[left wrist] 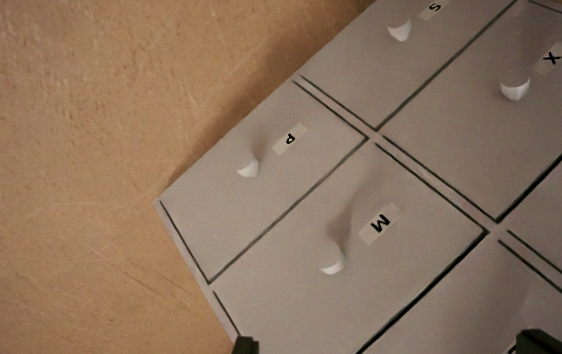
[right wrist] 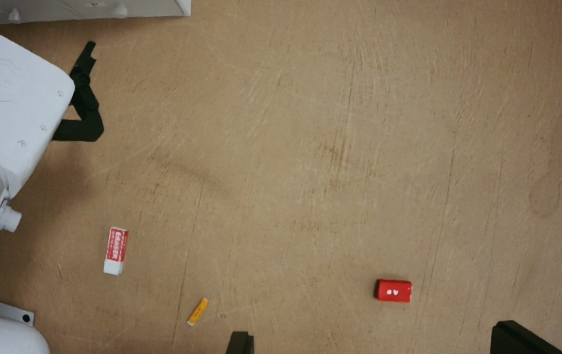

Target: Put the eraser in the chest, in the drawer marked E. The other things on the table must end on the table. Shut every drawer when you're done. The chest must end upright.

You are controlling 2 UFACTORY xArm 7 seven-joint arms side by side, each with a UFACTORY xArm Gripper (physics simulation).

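Frame: origin at the left arm's base, x ahead, y left, z up, level; metres.
Where they show: left gripper, fingertip midpoint: [right wrist: 40, 25].
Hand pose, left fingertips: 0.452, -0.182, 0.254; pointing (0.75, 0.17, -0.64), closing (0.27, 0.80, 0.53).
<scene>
After its pixels a point has its place, as x, y, z.
The eraser [right wrist: 116, 251] @(0.212, -0.205, 0.013), white with a red sleeve, lies on the table at the lower left of the right wrist view. The grey chest [left wrist: 301, 205] [right wrist: 150, 9] shows drawer fronts marked P, M, S and X with white knobs in the left wrist view; these fronts look shut. The drawer marked E cannot be made out. My left gripper [left wrist: 387, 345] @(0.452, -0.182, 0.254) is open, in front of the chest's fronts, with nothing between its fingertips. My right gripper [right wrist: 370, 342] @(0.309, -0.457, 0.447) is open and empty above the table, to the right of the eraser.
A red 9 V battery [right wrist: 393, 291] @(0.236, -0.594, 0.018) and a small yellow-orange stick [right wrist: 198, 312] @(0.151, -0.335, 0.010) lie on the table [right wrist: 300, 150] @(0.401, -0.430, 0.000). The left arm's white body and dark finger linkage stand at the left of the right wrist view, below the chest.
</scene>
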